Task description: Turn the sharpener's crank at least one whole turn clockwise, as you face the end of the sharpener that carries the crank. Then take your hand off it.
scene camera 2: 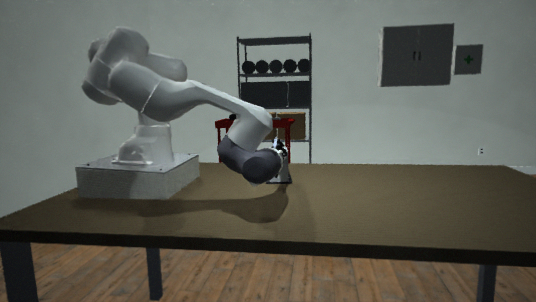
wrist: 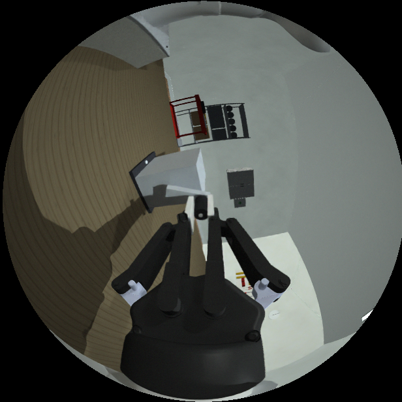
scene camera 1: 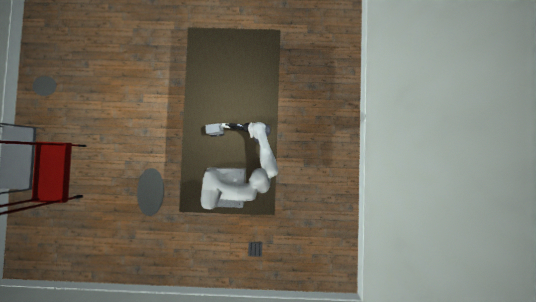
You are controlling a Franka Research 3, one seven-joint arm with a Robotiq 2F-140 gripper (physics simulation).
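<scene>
The sharpener (scene camera 1: 214,129) (scene camera 2: 286,173) (wrist: 170,175) is a light grey box on a dark base plate, standing on the table. Its crank arm (wrist: 186,191) is a pale bar on the end facing my gripper and points to the right in the wrist view. The black crank handle (wrist: 201,209) sticks out from the outer end of that bar. My gripper (scene camera 1: 225,126) (wrist: 201,202) is shut on the crank handle, with one white fingertip pad on each side of it. In scene camera 2 the wrist hides much of the fingers and part of the sharpener.
The table (scene camera 1: 230,75) (scene camera 2: 400,200) carries the sharpener and my arm's base block (scene camera 1: 238,175) (scene camera 2: 125,182). A red cart (scene camera 1: 51,172) and a shelf unit (scene camera 2: 310,95) stand well beyond the table. A grey cabinet (scene camera 2: 418,55) (wrist: 240,184) hangs on the wall.
</scene>
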